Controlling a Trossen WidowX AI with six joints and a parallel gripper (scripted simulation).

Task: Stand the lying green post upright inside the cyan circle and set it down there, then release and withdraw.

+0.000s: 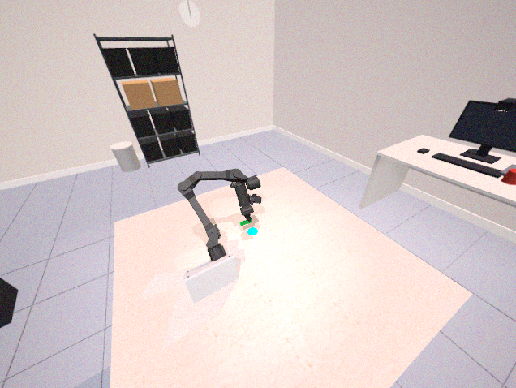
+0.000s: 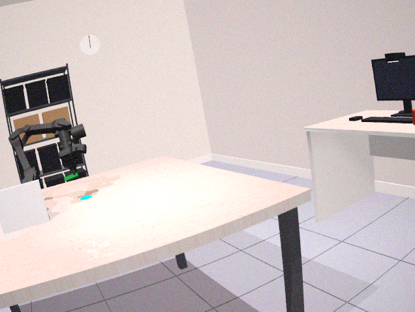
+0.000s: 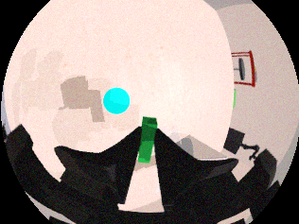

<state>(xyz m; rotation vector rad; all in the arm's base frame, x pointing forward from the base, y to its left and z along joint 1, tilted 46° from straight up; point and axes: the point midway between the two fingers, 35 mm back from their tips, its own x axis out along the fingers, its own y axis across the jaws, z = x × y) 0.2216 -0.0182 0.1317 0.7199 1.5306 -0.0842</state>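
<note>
Now: the cyan circle 3 cm ahead of my gripper tip, 2 cm to the left of it and 12 cm below it. From my gripper tip the other things lie so: green post (2 cm behind, 1 cm to the left).
</note>
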